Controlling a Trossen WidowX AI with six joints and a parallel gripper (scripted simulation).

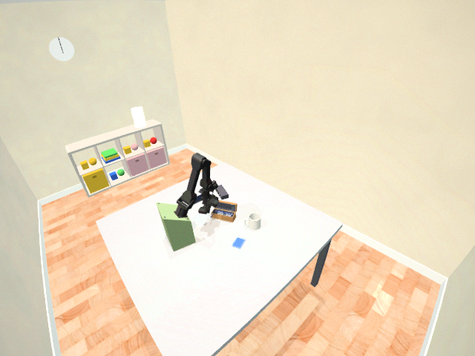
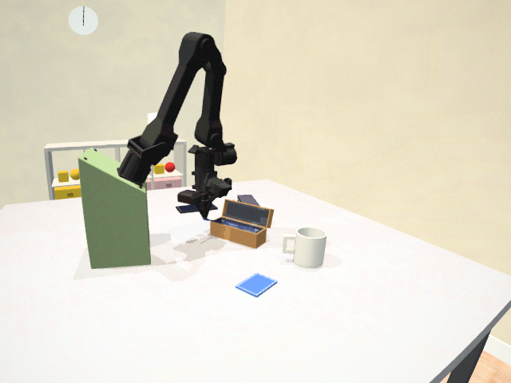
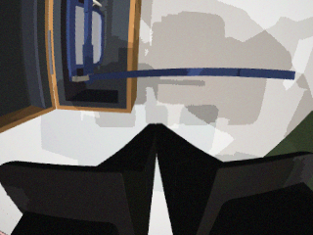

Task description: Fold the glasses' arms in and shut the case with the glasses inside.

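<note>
My hand is 110 mm short of the wooden glasses case, 50 mm above it and 40 mm to the left of it. The rest, counted from my hand: blue flat square (310 mm to the right, 90 mm below); glasses case lid (130 mm ahead, 30 mm to the right, 20 mm below); dark block (260 mm ahead, 180 mm to the left, 70 mm below).
</note>
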